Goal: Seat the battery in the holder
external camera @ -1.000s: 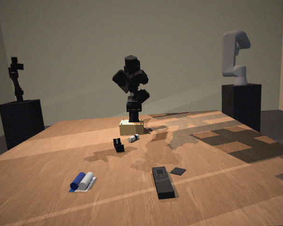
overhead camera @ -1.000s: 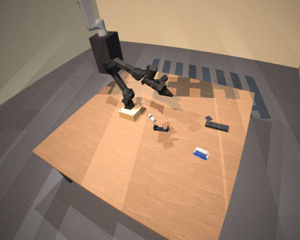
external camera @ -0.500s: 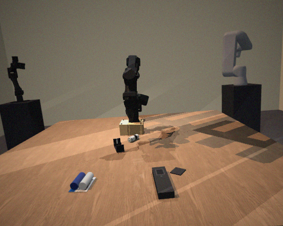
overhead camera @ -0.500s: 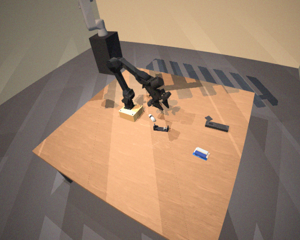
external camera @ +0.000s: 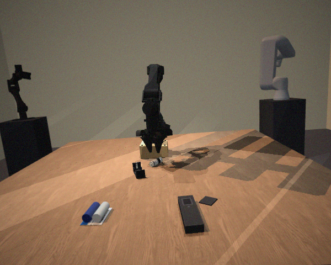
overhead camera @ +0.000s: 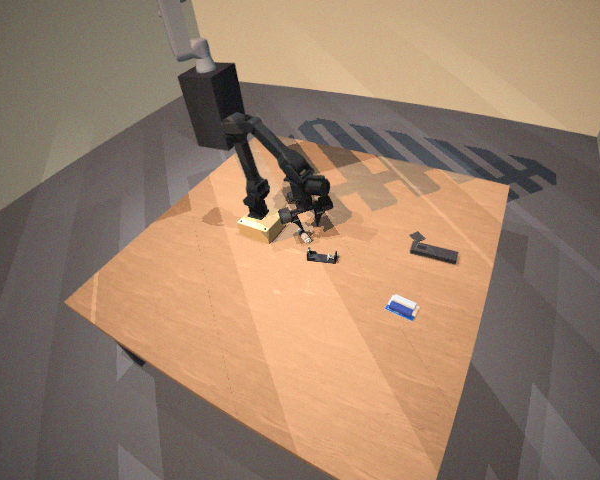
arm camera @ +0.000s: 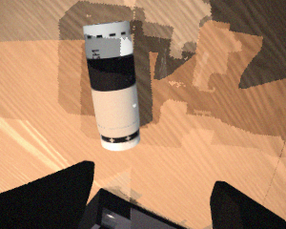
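Right now my gripper tip is 3 cm past the battery and 5 cm above it. The rest, counted from my gripper tip: black cover (36 cm ahead, 15 cm to the left, 6 cm below); card (38 cm ahead, 17 cm to the right, 5 cm below); grey plate (9 cm ahead, 6 cm to the right, 5 cm below).
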